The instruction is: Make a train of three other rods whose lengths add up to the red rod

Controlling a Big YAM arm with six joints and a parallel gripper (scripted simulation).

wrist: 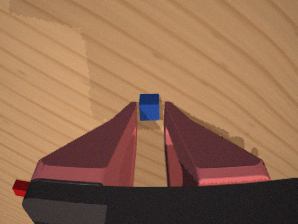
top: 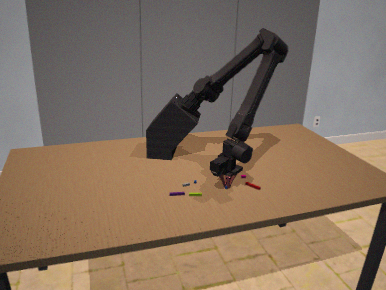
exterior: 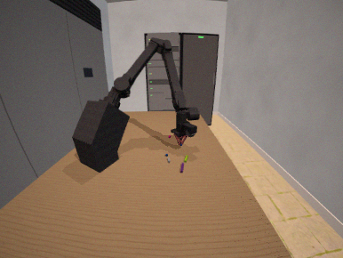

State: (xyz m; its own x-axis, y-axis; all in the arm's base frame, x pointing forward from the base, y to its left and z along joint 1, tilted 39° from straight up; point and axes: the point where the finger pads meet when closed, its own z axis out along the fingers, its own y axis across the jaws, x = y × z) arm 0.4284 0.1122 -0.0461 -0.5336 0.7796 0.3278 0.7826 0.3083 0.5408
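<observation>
The grey rod is 7 cm behind my hand, 16 cm to the right of it and 1 cm below it. Also, from my hand: magenta rod: 7 cm behind, 11 cm to the left, 1 cm below; then red rod: 2 cm ahead, 11 cm to the left, 1 cm below; then lime rod: 2 cm ahead, 15 cm to the right, 1 cm below.
</observation>
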